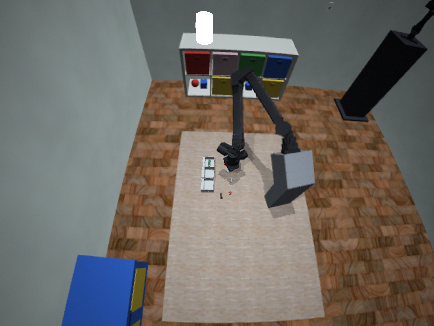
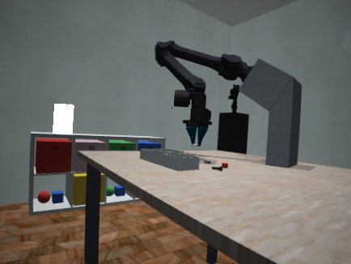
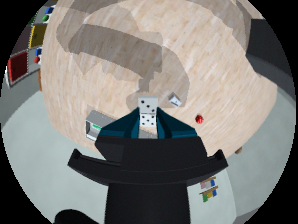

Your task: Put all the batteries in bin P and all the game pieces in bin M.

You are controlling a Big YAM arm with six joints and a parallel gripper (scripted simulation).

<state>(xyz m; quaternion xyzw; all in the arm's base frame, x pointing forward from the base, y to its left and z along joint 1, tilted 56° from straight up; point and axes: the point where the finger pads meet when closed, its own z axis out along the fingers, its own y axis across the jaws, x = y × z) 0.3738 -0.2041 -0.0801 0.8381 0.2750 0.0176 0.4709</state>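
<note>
The white piece is right at my hand. From my hand the other things lie so: green piece (140 mm ahead, 70 mm to the right, 60 mm below); black object (180 mm to the left, 60 mm below, 60 mm ahead); red game piece (150 mm to the left, 60 mm below).
</note>
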